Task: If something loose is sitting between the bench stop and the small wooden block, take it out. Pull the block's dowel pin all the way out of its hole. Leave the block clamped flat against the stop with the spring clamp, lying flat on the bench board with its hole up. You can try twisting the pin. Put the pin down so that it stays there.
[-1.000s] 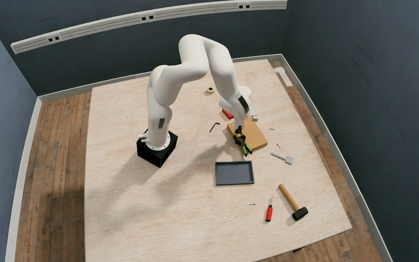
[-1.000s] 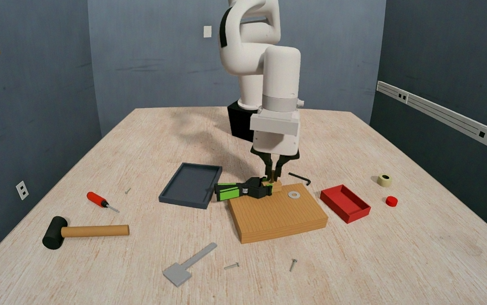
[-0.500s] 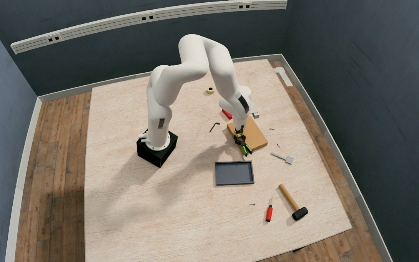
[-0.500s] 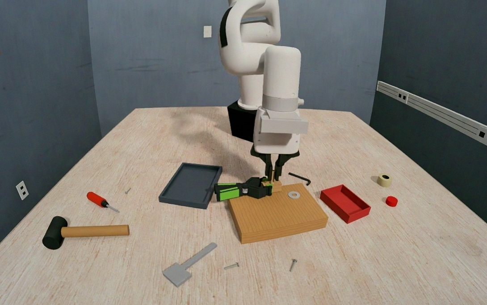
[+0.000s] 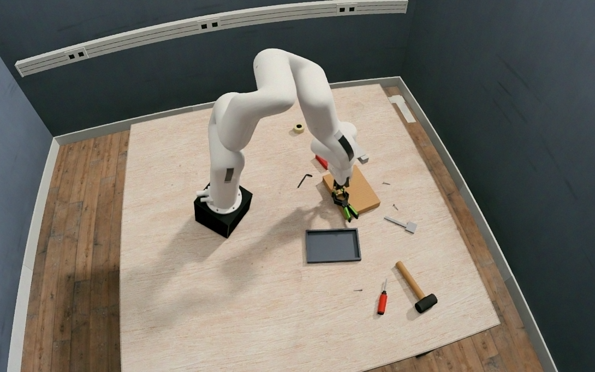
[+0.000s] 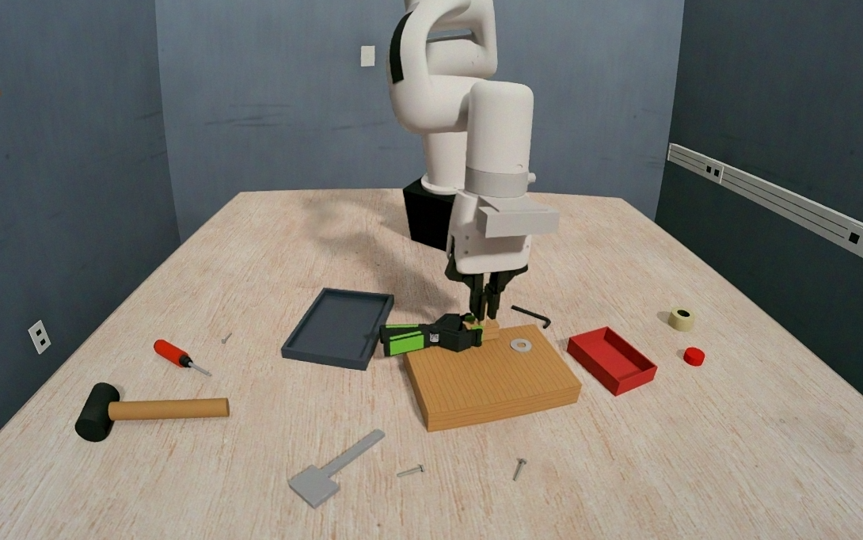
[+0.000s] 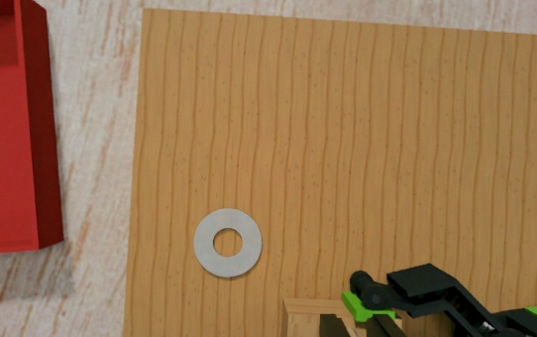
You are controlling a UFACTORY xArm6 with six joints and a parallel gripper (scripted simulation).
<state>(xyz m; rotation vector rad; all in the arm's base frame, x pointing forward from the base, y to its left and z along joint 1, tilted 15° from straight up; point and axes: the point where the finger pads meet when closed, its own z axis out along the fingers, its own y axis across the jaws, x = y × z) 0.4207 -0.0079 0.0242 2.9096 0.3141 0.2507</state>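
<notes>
Now: the dowel pin 2 cm below my hand. Round my hand: small wooden block (5 cm below); hex key (12 cm to the left, 9 cm below, 9 cm behind); washer (6 cm below, 5 cm to the left, 2 cm ahead).
</notes>
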